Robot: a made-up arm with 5 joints.
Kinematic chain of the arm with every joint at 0, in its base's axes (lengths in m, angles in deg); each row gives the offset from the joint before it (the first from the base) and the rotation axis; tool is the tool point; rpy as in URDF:
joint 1: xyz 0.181 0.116 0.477 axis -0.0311 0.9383 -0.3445
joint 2: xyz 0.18 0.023 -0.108 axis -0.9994 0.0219 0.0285
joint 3: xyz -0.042 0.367 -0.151 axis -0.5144 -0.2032 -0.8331
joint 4: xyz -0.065 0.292 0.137 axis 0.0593 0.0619 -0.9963
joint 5: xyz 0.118 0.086 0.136 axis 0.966 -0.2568 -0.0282
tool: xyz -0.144 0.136 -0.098 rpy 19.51 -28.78 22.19
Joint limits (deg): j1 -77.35..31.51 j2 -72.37..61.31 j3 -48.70..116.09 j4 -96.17..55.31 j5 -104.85..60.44
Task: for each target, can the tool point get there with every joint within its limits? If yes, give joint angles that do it. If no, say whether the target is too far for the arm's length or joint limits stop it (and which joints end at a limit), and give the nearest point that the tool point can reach.
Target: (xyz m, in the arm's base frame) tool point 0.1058 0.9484 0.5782
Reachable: yes | joints -13.65 -9.83 -11.22 11.18 -6.94
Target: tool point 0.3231 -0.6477 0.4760
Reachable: no: joint limits stop it (at a limit: joint 1, joint 2, joint 3, joint 5) | nearest point -0.0409 -0.1292 0.3543 | short by 0.645 m
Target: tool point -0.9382 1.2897 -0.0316
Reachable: no: too far | nearest point -0.3614 0.8584 0.3557 | short by 0.818 m
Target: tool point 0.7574 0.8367 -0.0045
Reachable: yes | joints -27.81 29.45 57.62 -12.75 -1.18
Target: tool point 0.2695 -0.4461 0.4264
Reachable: no: joint limits stop it (at a limit: joint 1, joint 2, joint 3, joint 5) | nearest point -0.0024 -0.0992 0.3614 | short by 0.445 m
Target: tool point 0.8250 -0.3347 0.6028
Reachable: no: joint limits stop it (at a limit: joint 2, joint 3, joint 4, joint 5) | nearest point 0.8809 0.0816 0.4456 | short by 0.449 m
